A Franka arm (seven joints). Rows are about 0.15 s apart.
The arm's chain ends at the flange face. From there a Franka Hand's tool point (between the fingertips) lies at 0.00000 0.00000 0.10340 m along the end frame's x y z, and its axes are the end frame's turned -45 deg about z.
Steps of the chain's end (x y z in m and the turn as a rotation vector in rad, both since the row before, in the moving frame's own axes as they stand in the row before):
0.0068 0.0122 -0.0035 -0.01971 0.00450 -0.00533
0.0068 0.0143 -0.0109 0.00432 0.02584 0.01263
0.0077 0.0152 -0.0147 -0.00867 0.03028 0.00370
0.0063 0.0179 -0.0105 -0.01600 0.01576 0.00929
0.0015 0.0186 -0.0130 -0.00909 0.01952 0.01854
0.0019 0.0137 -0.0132 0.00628 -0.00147 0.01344
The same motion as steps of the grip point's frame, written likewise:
-0.0049 0.0152 -0.0035 -0.01712 -0.01076 -0.00533
-0.0031 0.0165 -0.0109 -0.01522 0.02133 0.01263
-0.0037 0.0190 -0.0148 -0.02754 0.01528 0.00370
-0.0082 0.0194 -0.0105 -0.02246 -0.00017 0.00929
-0.0113 0.0163 -0.0130 -0.02023 0.00738 0.01854
-0.0080 0.0105 -0.0132 0.00548 0.00340 0.01344

